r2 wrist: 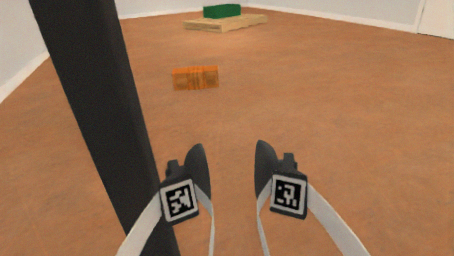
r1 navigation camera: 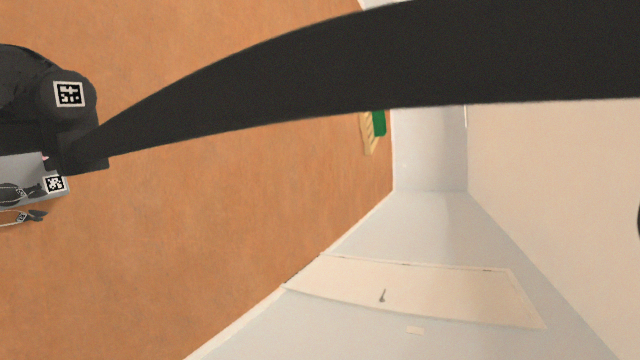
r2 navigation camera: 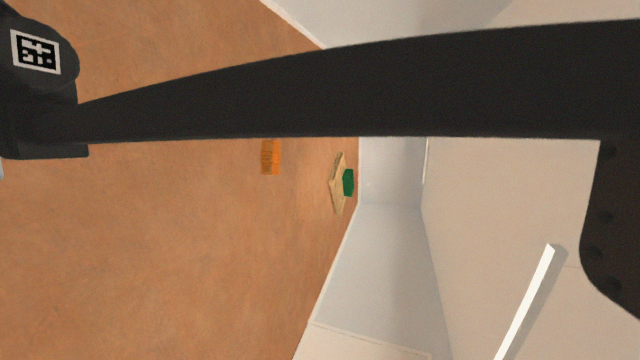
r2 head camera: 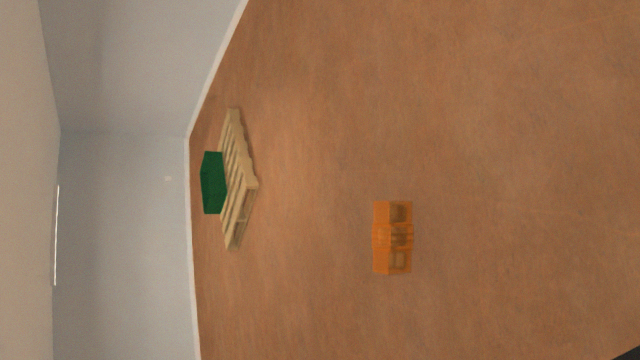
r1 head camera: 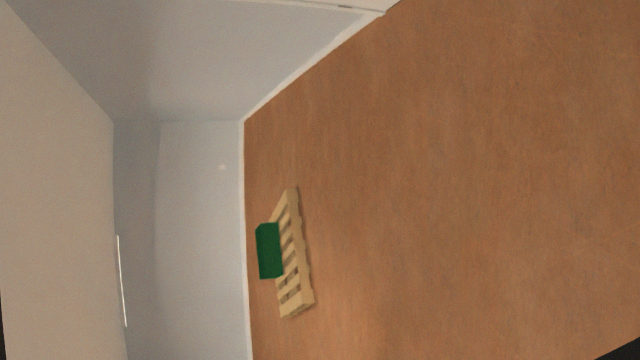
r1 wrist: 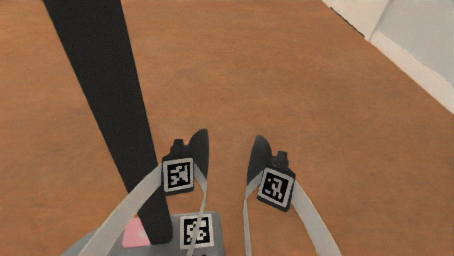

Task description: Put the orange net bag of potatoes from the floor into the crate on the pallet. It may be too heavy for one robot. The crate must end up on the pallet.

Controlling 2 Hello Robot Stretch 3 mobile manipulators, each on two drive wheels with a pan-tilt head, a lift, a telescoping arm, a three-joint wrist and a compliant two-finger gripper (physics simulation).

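The orange net bag of potatoes (r2 head camera: 393, 237) (r2 navigation camera: 270, 157) (r2 wrist: 195, 78) lies on the floor, well ahead of r2's gripper and apart from the pallet. The green crate (r1 head camera: 269, 251) (r1 navigation camera: 379, 123) (r2 head camera: 213, 183) (r2 navigation camera: 348, 182) (r2 wrist: 222, 11) sits on the wooden pallet (r1 head camera: 303, 250) (r1 navigation camera: 370, 145) (r2 head camera: 247, 175) (r2 navigation camera: 336, 184) (r2 wrist: 221, 28). The inside of the crate is hidden. The r1 gripper (r1 wrist: 228, 137) is open, with floor between its fingertips. The r2 gripper (r2 wrist: 230, 145) is open, with floor between its fingertips. The bag does not show in the r1 views.
r1's dark mast (r1 navigation camera: 300, 75) (r1 wrist: 105, 95) and grey base (r1 wrist: 217, 237) are close to its gripper. r2's mast (r2 navigation camera: 300, 95) (r2 wrist: 90, 95) stands beside its gripper. Walls rise behind the pallet. A pale door (r1 navigation camera: 425, 290) is in the side wall.
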